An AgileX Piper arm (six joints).
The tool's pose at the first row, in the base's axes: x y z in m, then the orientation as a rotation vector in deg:
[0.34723, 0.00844, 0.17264, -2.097, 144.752, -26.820]
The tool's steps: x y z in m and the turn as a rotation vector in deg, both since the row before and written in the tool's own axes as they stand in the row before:
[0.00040, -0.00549, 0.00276, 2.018, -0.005, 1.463]
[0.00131, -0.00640, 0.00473, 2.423, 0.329, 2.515]
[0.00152, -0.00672, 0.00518, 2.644, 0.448, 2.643]
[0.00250, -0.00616, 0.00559, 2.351, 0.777, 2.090]
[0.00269, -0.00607, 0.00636, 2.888, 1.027, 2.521]
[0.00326, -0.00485, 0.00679, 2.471, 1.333, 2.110]
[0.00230, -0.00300, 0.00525, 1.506, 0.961, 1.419]
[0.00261, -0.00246, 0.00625, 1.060, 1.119, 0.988]
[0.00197, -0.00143, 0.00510, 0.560, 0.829, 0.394]
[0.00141, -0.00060, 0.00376, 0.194, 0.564, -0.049]
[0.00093, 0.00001, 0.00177, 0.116, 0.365, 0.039]
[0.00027, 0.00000, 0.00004, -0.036, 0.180, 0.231]
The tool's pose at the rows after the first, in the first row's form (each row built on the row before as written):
[0.34798, 0.00235, 0.17213, 0.512, 144.092, -28.774]
[0.34868, -0.00541, 0.17004, 4.675, 143.442, -30.829]
[0.34896, -0.01370, 0.16771, 9.110, 142.708, -33.092]
[0.34828, -0.02171, 0.16443, 12.855, 142.369, -35.212]
[0.34741, -0.02999, 0.16054, 17.434, 141.899, -37.817]
[0.34615, -0.03739, 0.15566, 21.491, 141.822, -40.050]
[0.34529, -0.04249, 0.15177, 24.201, 141.809, -41.347]
[0.34459, -0.04766, 0.14680, 26.309, 142.187, -42.243]
[0.34424, -0.05142, 0.14260, 27.387, 142.648, -42.754]
[0.34415, -0.05384, 0.13934, 27.672, 143.140, -42.986]
[0.34400, -0.05469, 0.13754, 27.939, 143.431, -43.097]
[0.34379, -0.05466, 0.13737, 28.296, 143.509, -42.951]

